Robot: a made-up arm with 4 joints.
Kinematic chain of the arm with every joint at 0, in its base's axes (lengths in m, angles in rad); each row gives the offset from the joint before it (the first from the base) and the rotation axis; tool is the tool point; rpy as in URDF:
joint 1: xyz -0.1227 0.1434 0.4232 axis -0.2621 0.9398 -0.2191
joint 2: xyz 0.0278 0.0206 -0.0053 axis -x
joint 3: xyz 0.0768 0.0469 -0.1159 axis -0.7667 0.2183 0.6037
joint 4: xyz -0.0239 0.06 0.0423 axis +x
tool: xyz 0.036 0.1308 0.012 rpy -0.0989 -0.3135 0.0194
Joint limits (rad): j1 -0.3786..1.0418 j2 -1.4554..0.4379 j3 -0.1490..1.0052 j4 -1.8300..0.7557
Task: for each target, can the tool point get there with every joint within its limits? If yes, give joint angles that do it. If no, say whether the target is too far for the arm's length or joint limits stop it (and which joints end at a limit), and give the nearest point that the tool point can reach.
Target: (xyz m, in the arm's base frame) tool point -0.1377 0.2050 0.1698
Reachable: yes | joints 0.4888 -0.0477 0.5834 -1.6254
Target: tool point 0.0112 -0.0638 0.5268
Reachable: no: joint limits stop it (at a limit: joint 2, joint 3, joint 4) | nearest point 0.0501 0.1456 0.5487 | short by 0.214 m
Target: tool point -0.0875 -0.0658 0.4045
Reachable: no: joint limits stop it (at a limit: joint 2, joint 3, joint 4) | nearest point -0.1711 0.0475 0.2264 | short by 0.227 m
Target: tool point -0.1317 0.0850 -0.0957
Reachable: no: too far | nearest point -0.1394 0.1561 0.1434 | short by 0.250 m
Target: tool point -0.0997 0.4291 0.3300
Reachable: yes | joints -0.0948 -0.3431 0.8286 -0.0300
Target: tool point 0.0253 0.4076 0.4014
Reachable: yes | joints 0.4953 -0.8715 0.0980 -0.5337
